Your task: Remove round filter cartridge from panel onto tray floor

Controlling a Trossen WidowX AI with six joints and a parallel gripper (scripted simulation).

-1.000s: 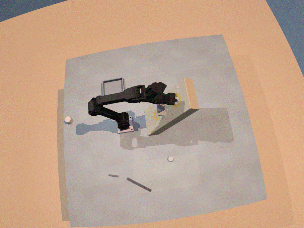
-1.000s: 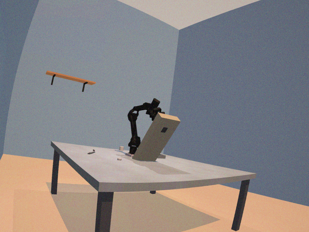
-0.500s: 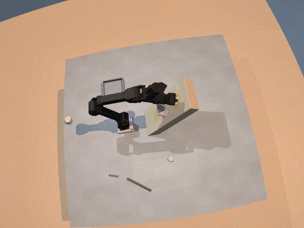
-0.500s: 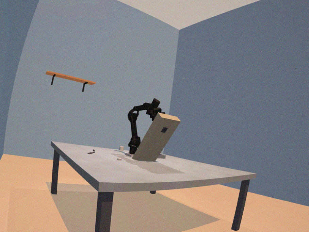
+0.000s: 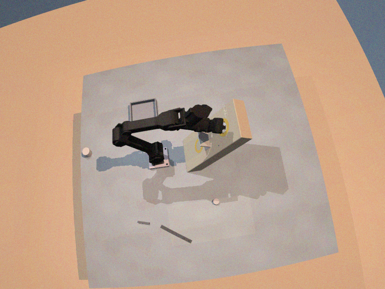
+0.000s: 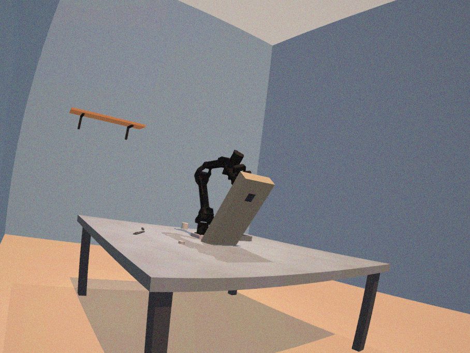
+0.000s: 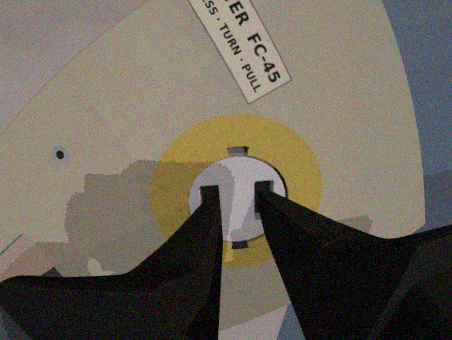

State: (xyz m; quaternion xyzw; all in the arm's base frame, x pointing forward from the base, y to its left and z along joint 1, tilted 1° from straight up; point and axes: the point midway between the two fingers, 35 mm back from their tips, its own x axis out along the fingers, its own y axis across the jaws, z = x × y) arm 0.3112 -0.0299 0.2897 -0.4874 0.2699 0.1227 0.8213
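My gripper tip is 1 cm short of the round filter cartridge and 1 cm above it. Also, from my gripper tip: grey tray: 37 cm behind, 31 cm to the left, 28 cm below.
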